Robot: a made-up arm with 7 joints.
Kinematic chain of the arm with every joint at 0, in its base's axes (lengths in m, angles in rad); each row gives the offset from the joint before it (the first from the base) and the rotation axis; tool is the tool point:
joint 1: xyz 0 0 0.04 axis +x
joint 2: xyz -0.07 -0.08 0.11 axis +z
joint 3: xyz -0.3 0 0.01 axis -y
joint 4: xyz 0.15 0 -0.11 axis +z
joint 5: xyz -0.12 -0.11 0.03 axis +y
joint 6: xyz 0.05 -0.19 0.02 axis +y
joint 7: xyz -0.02 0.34 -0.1 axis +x
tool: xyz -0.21 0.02 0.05
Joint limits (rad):
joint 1: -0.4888..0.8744
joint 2: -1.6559..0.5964
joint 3: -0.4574..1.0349
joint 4: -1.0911..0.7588
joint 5: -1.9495..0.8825
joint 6: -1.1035..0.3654
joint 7: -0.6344..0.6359
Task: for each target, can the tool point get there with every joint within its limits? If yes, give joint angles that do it. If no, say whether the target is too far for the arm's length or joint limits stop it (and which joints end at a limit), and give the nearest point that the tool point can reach.
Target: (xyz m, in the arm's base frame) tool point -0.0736 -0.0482 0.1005
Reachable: yes | joints 0.3647 -0.5297 0.8485 -0.3093 -1.6203 -0.2950 0.3340
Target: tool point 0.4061 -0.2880 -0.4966
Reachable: no: joint limits stop it (at a limit: joint 1, joint 2, joint 4, joint 6, joint 7) | nearest point 0.1595 0.0223 -0.1834 | short by 0.505 m
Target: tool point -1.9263 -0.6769 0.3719
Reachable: no: too far | nearest point -0.5678 -0.2349 0.1534 | short by 1.445 m
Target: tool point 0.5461 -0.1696 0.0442
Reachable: no: joint limits stop it (at a limit: joint 1, joint 2, joint 3, joint 4, joint 5, joint 7) | nearest point 0.2496 -0.0785 0.1147 | short by 0.318 m
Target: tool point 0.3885 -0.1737 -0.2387
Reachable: no: joint limits stop it (at a limit: joint 1, joint 2, joint 4, joint 6, joint 7) | nearest point 0.2014 0.0070 -0.1186 | short by 0.286 m
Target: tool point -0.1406 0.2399 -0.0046
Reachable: yes | joints 0.0305 -0.9597 0.8206 -0.2293 0.1674 -0.1592 0.0248
